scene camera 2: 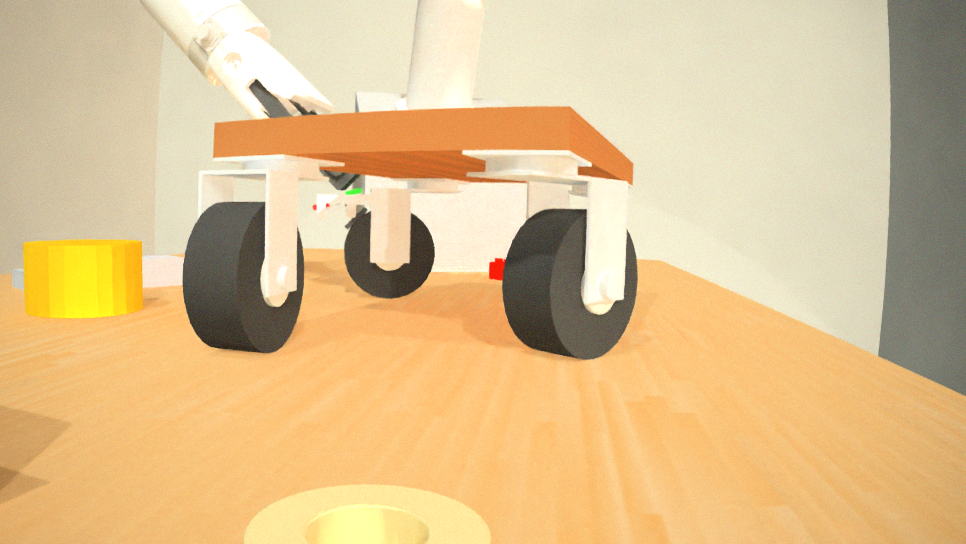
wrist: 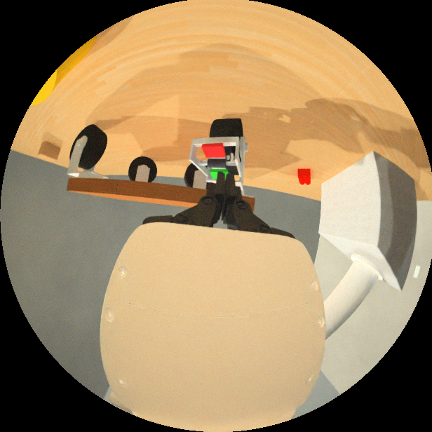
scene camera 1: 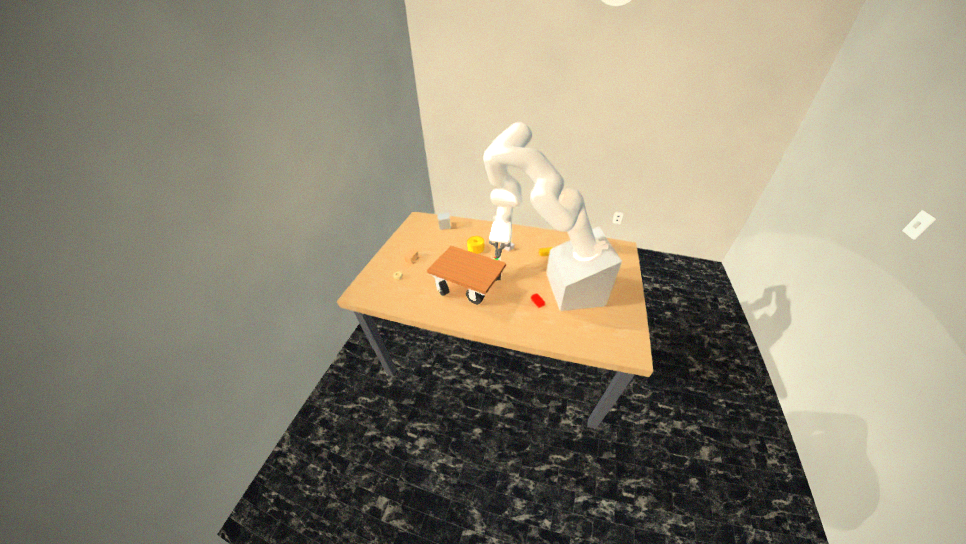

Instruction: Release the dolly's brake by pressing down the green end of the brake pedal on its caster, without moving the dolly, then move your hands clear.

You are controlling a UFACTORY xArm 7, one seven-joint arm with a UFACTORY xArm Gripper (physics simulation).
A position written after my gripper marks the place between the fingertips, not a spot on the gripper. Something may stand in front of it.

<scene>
In view: my gripper [scene camera 2: 353,179], a dolly [scene camera 2: 570,278], a yellow cylinder [scene camera 2: 63,278] and a light grey block [scene camera 2: 157,271].
The dolly also shows in the wrist view [wrist: 88,146] and in scene camera 1 [scene camera 1: 478,273]. My gripper is seen too in the wrist view [wrist: 223,184]. The wrist view does not show the light grey block: it is out of frame.
</scene>
